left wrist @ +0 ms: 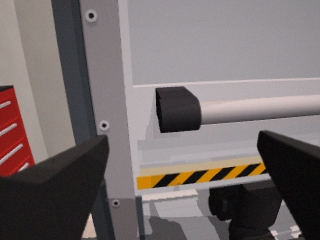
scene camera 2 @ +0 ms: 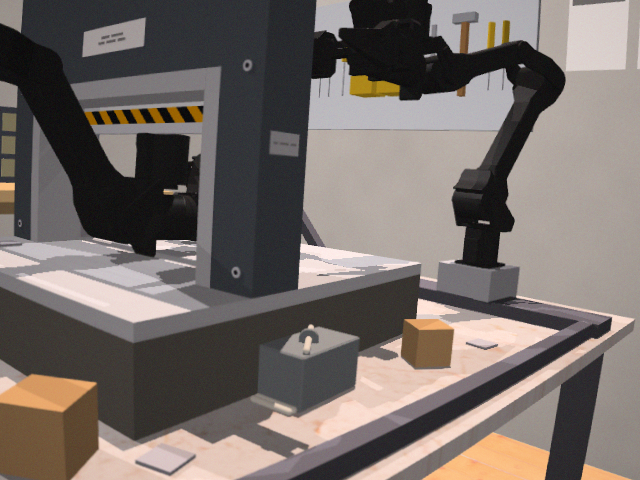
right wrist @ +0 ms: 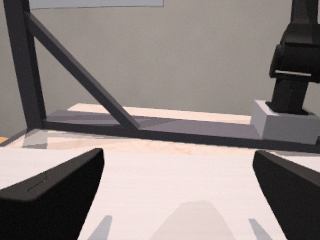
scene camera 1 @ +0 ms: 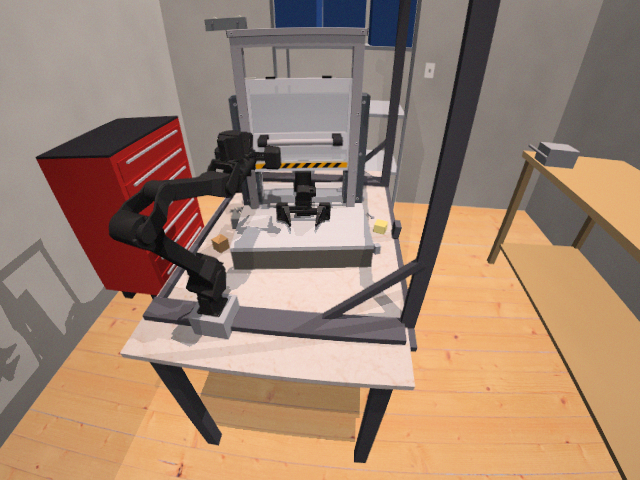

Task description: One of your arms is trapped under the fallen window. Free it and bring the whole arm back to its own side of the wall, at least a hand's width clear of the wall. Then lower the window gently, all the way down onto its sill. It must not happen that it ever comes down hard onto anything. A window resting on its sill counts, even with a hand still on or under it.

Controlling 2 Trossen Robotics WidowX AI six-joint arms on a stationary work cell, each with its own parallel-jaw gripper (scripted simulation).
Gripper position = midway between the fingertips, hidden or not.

my left gripper: left wrist 183, 140; scene camera 2 313, 36; scene camera 1 256, 147; not seen in the right wrist view (out of frame)
same spot on window sash: point(left wrist: 261, 58) = point(scene camera 1: 293, 126)
